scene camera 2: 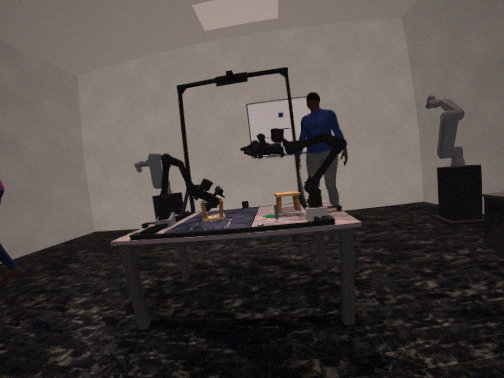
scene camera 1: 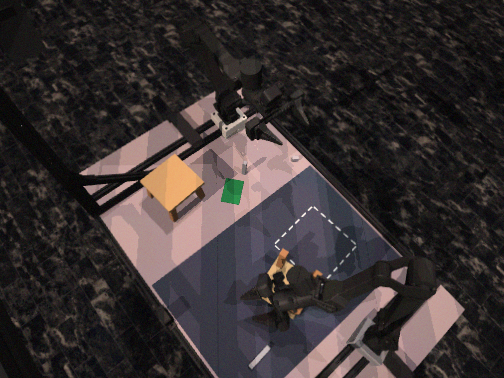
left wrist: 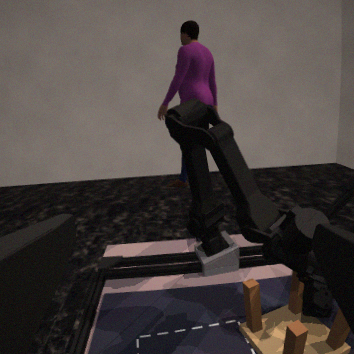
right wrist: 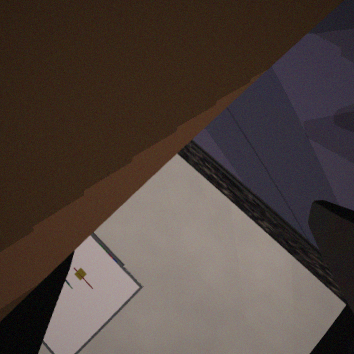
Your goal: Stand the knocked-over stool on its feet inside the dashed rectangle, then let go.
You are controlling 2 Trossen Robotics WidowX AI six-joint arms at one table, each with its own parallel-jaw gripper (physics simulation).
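Places are measured from the left arm's base along level axes (x ahead, y left, z up), in millimetres.
Pixels of known places: left gripper, between the fingertips: (scene camera 2: 242,151) (scene camera 1: 295,135) (left wrist: 197,231); right gripper, between the fingertips: (scene camera 1: 246,308) (right wrist: 196,215); left arm's base, origin of its link: (scene camera 2: 315,207) (scene camera 1: 228,115); right arm's base, origin of its link: (scene camera 2: 164,216) (scene camera 1: 374,340) (left wrist: 214,245).
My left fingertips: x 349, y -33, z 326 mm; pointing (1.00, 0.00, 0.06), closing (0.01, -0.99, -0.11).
Ahead of a thing's pixels: the offset from my left fingertips to its top centre.
The knocked-over stool @[dx +270, dy -184, dz -262 mm] (scene camera 1: 283,265) (scene camera 2: 213,214) (left wrist: 277,328) lies upside down on the dark mat, seat down and legs up. It sits at the lower-left edge of the dashed rectangle (scene camera 1: 295,221) (left wrist: 182,330), mostly outside it. In the right wrist view the stool (right wrist: 105,88) fills the upper left as a brown surface. My right gripper (scene camera 1: 248,307) (scene camera 2: 217,193) is open, low over the stool, holding nothing. My left gripper (scene camera 1: 292,132) (scene camera 2: 244,150) is open and empty, high above the far end of the table.
A second stool @[dx -205, dy -295, dz -272 mm] (scene camera 1: 172,180) (scene camera 2: 287,200) stands upright on the pale part of the table. A green card @[dx -105, dy -124, dz -383 mm] (scene camera 1: 232,191), a small grey block @[dx -142, dy -46, dz -307 mm] (scene camera 1: 244,167), a white cube @[dx -76, dy +144, dz -364 mm] (scene camera 1: 295,158) and a grey bar @[dx +385, dy -376, dz -367 mm] (scene camera 1: 259,356) lie around. A person (scene camera 2: 319,127) (left wrist: 194,74) stands beyond the table.
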